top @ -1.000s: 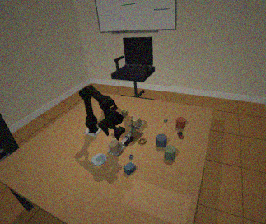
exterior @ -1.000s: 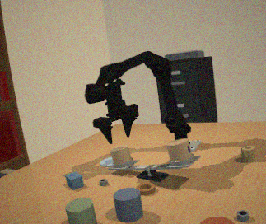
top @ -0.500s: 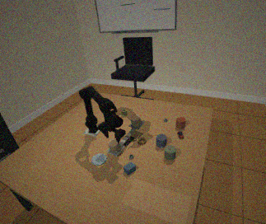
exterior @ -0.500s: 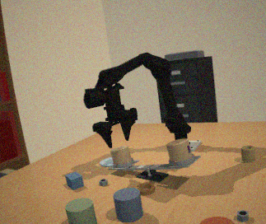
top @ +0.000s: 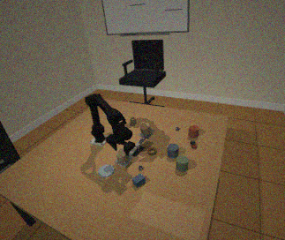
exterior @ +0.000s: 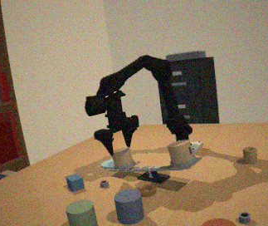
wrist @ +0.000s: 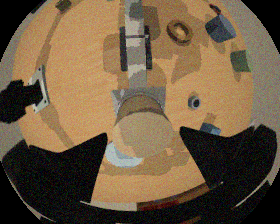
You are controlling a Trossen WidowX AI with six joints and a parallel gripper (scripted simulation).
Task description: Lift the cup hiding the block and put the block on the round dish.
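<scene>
Right now the grey-lilac block is 4 cm below my gripper tip. The rest, counted from my gripper tip: pale blue round dish: 8 cm behind, 9 cm to the right, 8 cm below; then tan cup: 1 cm behind, 2 cm to the right, 2 cm below; then balance beam: 4 cm ahead, 13 cm to the left, 5 cm below.
</scene>
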